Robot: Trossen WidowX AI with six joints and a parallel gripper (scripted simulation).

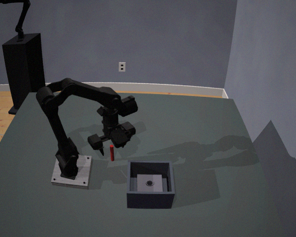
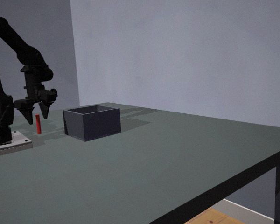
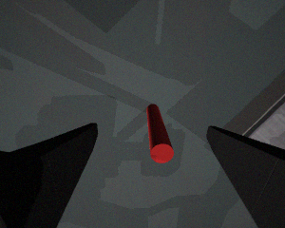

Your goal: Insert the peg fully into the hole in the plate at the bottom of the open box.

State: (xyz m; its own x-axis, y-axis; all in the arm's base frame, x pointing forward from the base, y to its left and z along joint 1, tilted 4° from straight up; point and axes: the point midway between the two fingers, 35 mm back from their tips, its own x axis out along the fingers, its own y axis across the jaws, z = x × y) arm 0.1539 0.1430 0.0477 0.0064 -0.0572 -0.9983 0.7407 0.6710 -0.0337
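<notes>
My hand is 40 mm above the red peg. From my hand the other things lie so: plate (170 mm ahead, 150 mm to the right, 40 mm below); then box (170 mm ahead, 150 mm to the right, 60 mm below).
</notes>
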